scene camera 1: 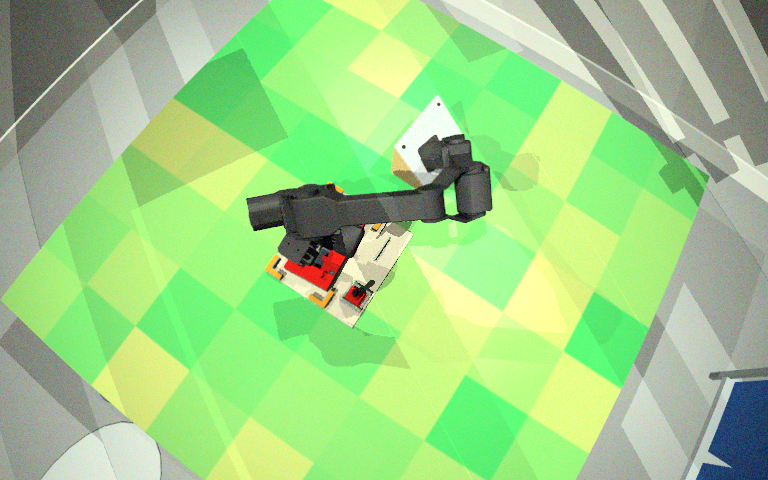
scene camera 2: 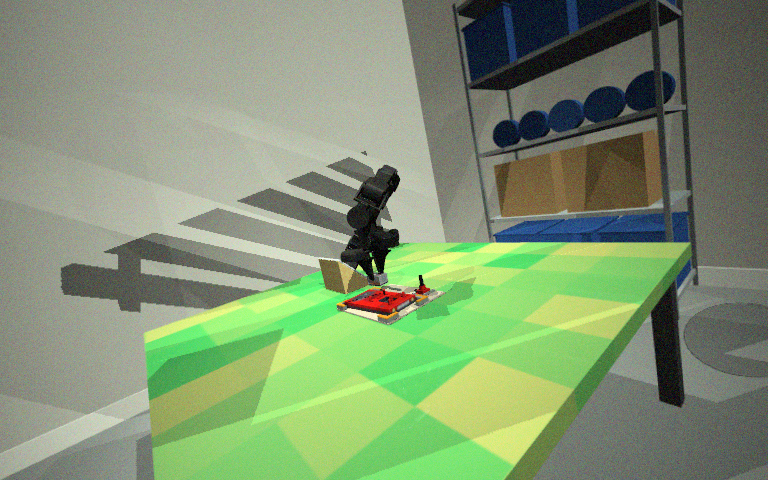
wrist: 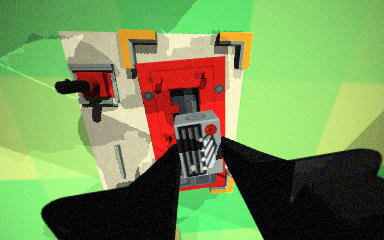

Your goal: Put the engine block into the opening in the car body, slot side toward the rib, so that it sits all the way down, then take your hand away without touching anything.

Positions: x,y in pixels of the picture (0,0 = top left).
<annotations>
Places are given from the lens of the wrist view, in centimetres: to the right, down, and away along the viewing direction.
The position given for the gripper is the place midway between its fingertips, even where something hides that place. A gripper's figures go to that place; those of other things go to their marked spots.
gripper [wrist: 199,144]: 1, 2, 11
grey engine block [wrist: 198,136]: 0, 1, 10
red car body [wrist: 169,88]: -3, -4, 16
The marked spots on the red car body and the grey engine block are 9 cm apart.
</annotations>
